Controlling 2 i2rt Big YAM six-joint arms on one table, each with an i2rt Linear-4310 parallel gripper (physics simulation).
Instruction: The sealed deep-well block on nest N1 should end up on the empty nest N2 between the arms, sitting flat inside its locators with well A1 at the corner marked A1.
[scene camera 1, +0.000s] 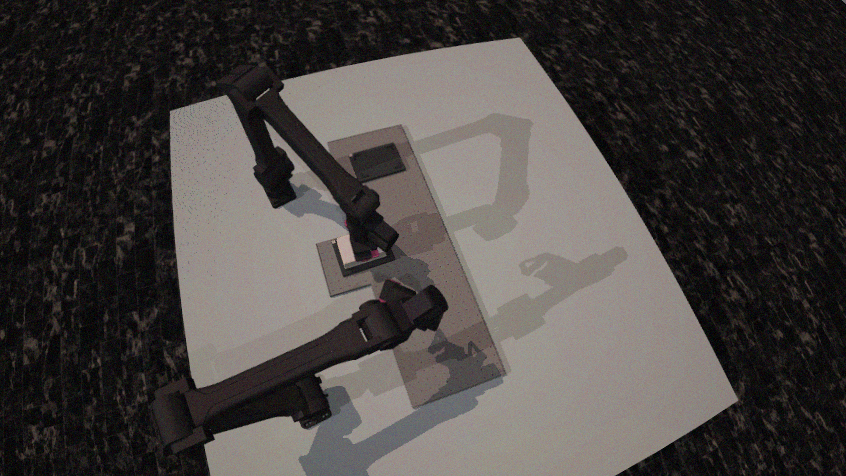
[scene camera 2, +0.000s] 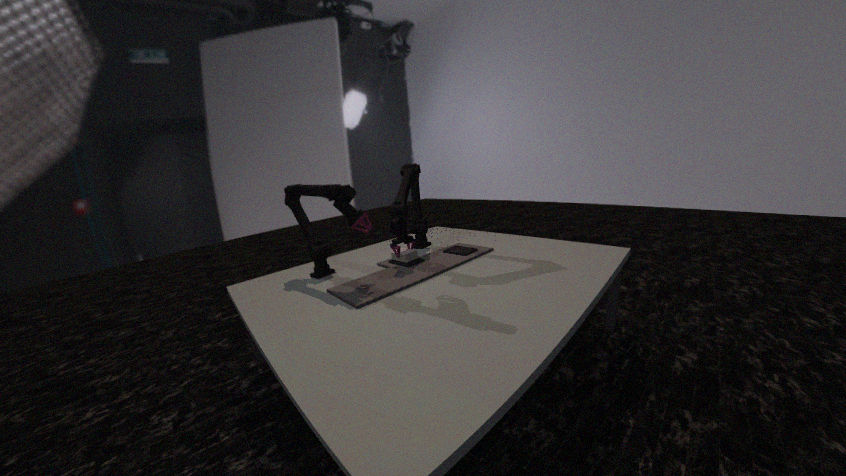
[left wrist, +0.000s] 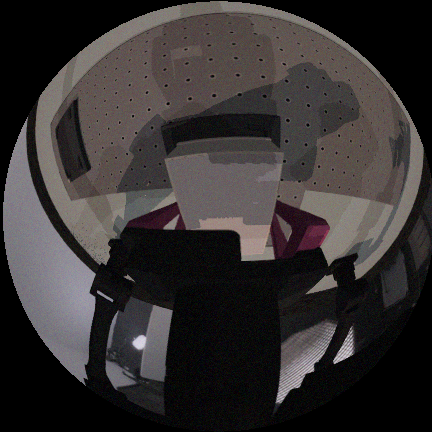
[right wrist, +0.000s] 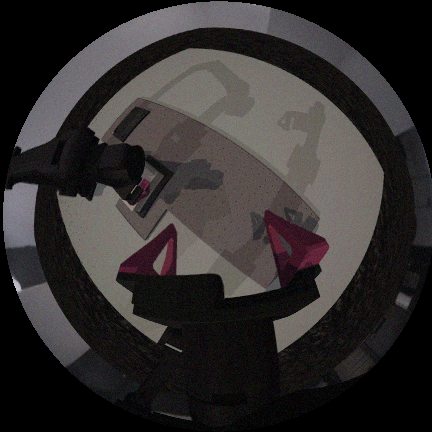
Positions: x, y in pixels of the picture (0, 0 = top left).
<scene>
My left gripper (left wrist: 227, 201) grips a pale block (left wrist: 231, 182), which still rests on a dark nest (left wrist: 235, 124). My right gripper (scene camera 1: 418, 293) is open, with nothing in its grasp.
</scene>
